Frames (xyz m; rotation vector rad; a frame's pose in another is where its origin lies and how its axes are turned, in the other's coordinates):
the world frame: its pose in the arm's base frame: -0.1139 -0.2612 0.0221 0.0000 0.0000 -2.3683
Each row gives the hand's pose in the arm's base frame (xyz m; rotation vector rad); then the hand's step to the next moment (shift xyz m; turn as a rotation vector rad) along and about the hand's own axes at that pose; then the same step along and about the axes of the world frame.
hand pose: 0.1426 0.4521 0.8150 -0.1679 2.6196 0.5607
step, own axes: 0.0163 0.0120 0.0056 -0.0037 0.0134 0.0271
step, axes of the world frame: 0.0016 -0.0195 -0.0077 -0.0247 -0.0088 -0.0156
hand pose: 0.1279 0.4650 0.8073 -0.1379 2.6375 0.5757
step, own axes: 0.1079 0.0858 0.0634 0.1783 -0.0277 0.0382
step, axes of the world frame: -0.0096 -0.1359 -0.0667 0.1074 -0.0909 -0.1192
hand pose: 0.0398 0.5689 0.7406 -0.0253 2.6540 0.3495
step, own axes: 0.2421 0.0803 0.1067 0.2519 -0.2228 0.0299
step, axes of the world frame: 0.0458 -0.2042 -0.1807 0.2777 0.0054 -0.1919
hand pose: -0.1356 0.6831 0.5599 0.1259 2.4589 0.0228
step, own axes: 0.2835 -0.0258 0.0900 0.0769 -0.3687 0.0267
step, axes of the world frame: 0.1178 -0.1154 -0.2489 0.3044 0.2059 -0.0869
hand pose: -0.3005 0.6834 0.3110 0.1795 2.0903 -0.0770
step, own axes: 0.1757 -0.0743 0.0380 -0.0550 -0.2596 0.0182
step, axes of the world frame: 0.0901 -0.0023 -0.1724 0.1834 0.1897 0.0335
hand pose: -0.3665 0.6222 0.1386 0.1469 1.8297 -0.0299
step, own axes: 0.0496 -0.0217 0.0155 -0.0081 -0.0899 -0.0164
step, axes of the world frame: 0.0133 0.0133 -0.0531 0.0789 0.0463 0.0070
